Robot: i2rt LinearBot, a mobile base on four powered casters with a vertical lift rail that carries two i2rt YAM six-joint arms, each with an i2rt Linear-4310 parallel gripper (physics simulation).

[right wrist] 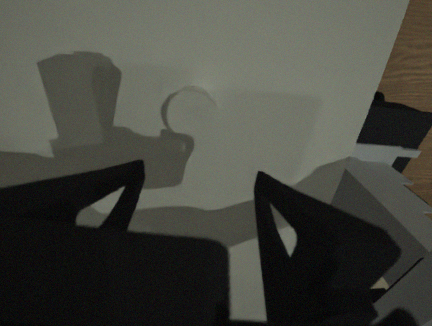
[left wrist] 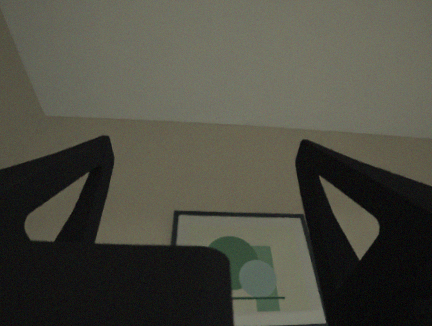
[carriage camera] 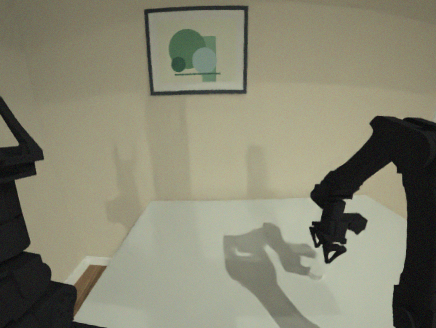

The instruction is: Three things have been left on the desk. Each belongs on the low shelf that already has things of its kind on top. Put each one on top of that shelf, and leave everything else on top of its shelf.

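Places are measured from the left arm's base along level axes (x back, y down, z right), in centimetres.
Pixels of known places: left gripper, fingertip midpoint: [left wrist: 205, 148]; right gripper, fingertip midpoint: [right wrist: 200, 174] [carriage camera: 321, 255].
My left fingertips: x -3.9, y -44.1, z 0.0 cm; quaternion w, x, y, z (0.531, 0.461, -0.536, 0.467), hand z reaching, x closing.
Observation:
Behind a point stands the place of what it marks.
A small white round object [carriage camera: 314, 272] {z 62.9, x -30.1, y 13.5 cm} lies on the white desk [carriage camera: 225, 261] {z 30.8, x -37.0, y 15.9 cm}, at its right side. My right gripper [carriage camera: 326, 248] {z 63.4, x -30.0, y 4.7 cm} hangs just above and slightly behind it, pointing down, open with nothing between the fingers. In the right wrist view the round object [right wrist: 189, 109] {z 64.8, x -31.3, y 13.5 cm} lies on the desk beyond the open fingertips [right wrist: 198, 171] {z 63.4, x -30.0, y 4.7 cm}, partly in shadow. My left gripper [left wrist: 205, 148] {z 0.0, x -3.9, y -44.1 cm} is open and empty, raised at the far left [carriage camera: 15, 141] {z -92.9, x -65.5, y -28.6 cm} and pointing up at the wall and ceiling. No other loose object and no shelf is in view.
A framed green picture [carriage camera: 196, 50] {z 14.4, x -87.7, y -72.5 cm} hangs on the beige wall behind the desk. Wooden floor [carriage camera: 87, 280] {z -82.8, x -68.3, y 87.9 cm} shows past the desk's left edge. In the right wrist view the desk's edge, wooden floor [right wrist: 409, 70] {z 69.1, x 64.7, y 87.8 cm} and my grey base [right wrist: 385, 196] {z 39.0, x 21.2, y 32.5 cm} are at the right.

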